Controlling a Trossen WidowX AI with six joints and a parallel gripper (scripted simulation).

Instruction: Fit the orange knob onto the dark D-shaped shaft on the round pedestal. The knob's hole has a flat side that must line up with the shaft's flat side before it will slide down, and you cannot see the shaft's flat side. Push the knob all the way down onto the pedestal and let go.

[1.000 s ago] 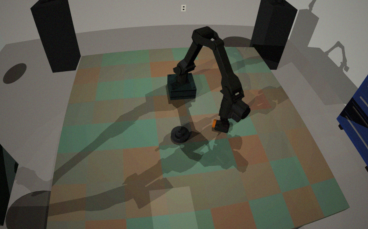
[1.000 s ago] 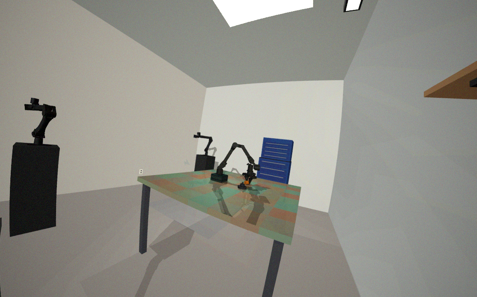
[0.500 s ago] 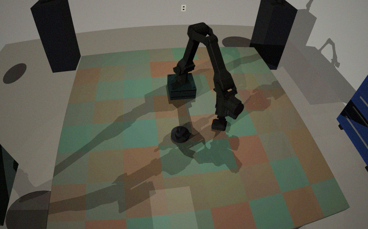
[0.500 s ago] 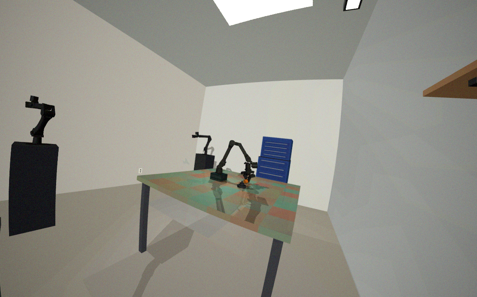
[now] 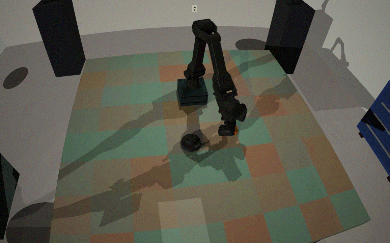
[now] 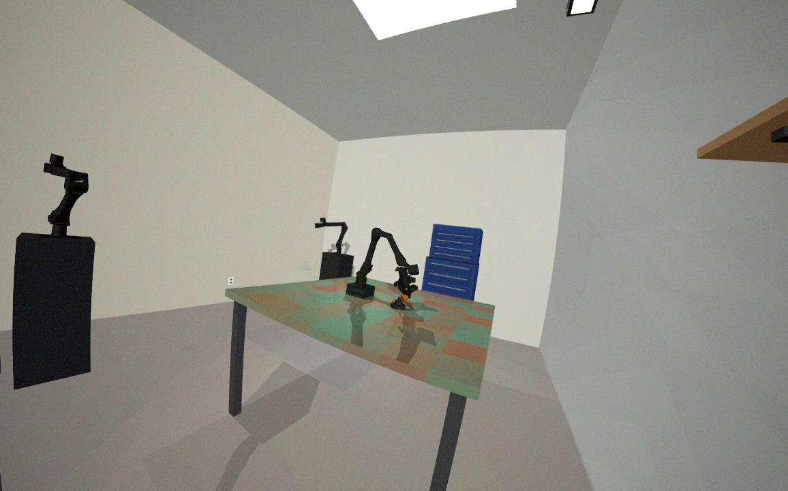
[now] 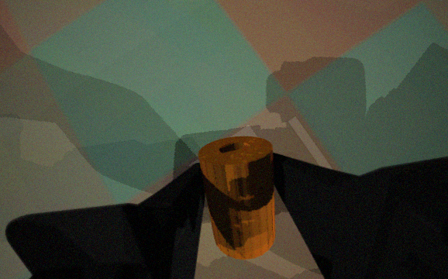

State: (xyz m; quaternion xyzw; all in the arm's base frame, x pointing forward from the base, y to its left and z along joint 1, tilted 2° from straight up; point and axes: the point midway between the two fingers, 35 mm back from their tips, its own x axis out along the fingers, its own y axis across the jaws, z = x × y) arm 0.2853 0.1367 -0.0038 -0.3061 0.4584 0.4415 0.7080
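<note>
Now: gripper tip 20 mm to the left of the orange knob and 10 mm past it. The rest, counted from my gripper tip: pedestal: 200 mm to the right, 30 mm ahead.
</note>
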